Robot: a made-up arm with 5 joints. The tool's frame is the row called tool.
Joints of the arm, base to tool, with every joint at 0 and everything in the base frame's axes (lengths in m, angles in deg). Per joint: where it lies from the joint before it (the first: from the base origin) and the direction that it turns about. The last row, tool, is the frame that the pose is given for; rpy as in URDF.
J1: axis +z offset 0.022 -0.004 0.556
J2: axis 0 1 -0.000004 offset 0.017 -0.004 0.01
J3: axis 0 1 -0.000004 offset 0.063 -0.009 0.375
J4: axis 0 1 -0.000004 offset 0.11 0.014 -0.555
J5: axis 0 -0.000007 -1 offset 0.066 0.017 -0.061
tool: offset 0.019 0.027 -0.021 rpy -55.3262 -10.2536 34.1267
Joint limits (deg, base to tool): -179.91..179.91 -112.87..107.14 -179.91..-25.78 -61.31..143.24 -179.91..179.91
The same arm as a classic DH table. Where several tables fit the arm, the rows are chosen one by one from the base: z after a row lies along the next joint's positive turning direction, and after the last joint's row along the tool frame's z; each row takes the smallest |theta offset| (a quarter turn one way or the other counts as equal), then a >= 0, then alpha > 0; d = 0 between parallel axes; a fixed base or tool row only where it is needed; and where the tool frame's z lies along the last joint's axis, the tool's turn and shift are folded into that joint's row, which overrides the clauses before.
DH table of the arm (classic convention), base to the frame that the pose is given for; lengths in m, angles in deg. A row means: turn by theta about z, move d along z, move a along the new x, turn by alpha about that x. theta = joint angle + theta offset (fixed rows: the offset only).
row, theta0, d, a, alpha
base (fixed), -10.3, 0, 0.0224, 0
J1, 10.3, 0.566, 0.017, -90
J2, -80.46, 0, 0.3803, 0
J3, -20.75, 0, -0.5658, 0
J4, -78.79, 0.018, -0.066, 90
J5, -41.15, 0.0873, -0.0321, -124.04
tool (fixed), 167.59, 0.0094, 0, 0
Joint limits (deg, base to tool): -179.91..179.91 -112.87..107.14 -179.91..-25.78 -61.31..143.24 -179.91..179.91

